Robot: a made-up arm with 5 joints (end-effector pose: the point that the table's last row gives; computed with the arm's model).
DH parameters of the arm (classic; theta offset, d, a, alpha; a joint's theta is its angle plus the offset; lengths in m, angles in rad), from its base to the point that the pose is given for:
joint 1: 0 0.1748 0 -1.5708
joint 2: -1.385 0 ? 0
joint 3: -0.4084 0 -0.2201 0
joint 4: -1.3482 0 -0.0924 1.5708
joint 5: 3.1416 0.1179 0 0
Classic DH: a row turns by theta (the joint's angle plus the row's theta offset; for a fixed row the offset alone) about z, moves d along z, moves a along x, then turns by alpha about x.
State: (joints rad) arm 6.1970 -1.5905 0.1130 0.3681 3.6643
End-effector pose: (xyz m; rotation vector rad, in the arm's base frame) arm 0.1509 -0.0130 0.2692 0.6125 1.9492 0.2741
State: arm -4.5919 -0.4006 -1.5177 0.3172 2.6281
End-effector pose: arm -0.0306 0.2523 0.6010 -1.4422 0.7297 0.9254
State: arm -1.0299 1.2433 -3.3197 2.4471 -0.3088
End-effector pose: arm 0.2173 -0.3618 0.2085 -2.6962 1.0165 0.4237
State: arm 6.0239 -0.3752 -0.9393 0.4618 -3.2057
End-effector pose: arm 0.3178 -0.0843 0.3720 0.2236 2.2837 -0.1678
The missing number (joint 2, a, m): 0.2165
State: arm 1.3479 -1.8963 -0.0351 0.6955 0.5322
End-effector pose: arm 0.0245 0.1083 0.3144 -1.8352 -0.7930 -0.8381
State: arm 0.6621 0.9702 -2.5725 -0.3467 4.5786
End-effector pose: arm 0.3838 0.2992 0.4468 0.5338 1.3080 1.8051
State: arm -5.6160 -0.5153 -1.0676 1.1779 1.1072
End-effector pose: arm 0.2163 0.1704 0.3589 -2.7374 0.6122 -0.3637
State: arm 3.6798 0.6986 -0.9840 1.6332 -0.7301
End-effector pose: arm -0.1545 -0.0923 0.0035 -1.0641 1.4467 -0.1374
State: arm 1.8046 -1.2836 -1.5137 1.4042 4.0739
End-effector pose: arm 0.0078 -0.0327 0.5620 -0.9421 2.0213 1.8272
